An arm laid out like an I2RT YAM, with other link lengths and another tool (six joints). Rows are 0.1 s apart.
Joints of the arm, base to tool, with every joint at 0 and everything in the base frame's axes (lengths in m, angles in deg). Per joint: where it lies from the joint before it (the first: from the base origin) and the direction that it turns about. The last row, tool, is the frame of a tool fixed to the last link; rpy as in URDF.
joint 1: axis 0 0 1 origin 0 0 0.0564
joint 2: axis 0 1 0 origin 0.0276 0.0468 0.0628
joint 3: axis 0 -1 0 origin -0.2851 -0.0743 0
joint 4: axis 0 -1 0 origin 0.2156 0.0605 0.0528
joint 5: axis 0 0 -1 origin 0.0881 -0.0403 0.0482
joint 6: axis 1 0 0 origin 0.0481 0 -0.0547
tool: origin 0.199 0.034 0.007 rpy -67.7 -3.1 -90
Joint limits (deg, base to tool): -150..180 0..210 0..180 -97..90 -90..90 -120..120
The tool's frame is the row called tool.
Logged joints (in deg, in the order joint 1, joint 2, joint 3, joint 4, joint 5, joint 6), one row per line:
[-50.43 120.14 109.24 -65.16 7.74 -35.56]
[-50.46 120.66 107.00 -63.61 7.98 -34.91]
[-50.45 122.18 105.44 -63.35 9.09 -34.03]
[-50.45 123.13 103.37 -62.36 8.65 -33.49]
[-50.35 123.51 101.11 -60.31 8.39 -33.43]
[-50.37 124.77 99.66 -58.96 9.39 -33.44]
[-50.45 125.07 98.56 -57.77 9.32 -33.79]
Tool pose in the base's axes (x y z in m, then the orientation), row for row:
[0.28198 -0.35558 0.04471 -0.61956 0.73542 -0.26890 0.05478]
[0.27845 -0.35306 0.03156 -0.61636 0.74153 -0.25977 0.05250]
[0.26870 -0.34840 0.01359 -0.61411 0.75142 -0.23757 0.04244]
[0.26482 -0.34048 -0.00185 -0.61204 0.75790 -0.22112 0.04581]
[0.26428 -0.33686 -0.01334 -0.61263 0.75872 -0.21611 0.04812]
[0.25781 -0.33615 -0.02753 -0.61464 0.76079 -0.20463 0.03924]
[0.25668 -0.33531 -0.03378 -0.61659 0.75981 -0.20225 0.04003]
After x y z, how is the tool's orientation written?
As a quaternion, x y z w.
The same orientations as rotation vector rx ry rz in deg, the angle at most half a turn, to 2 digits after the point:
[-107.79 127.95 -46.78]
[-107.38 129.19 -45.26]
[-107.65 131.72 -41.64]
[-107.07 132.58 -38.68]
[-107.02 132.54 -37.75]
[-107.95 133.62 -35.94]
[-108.24 133.39 -35.51]

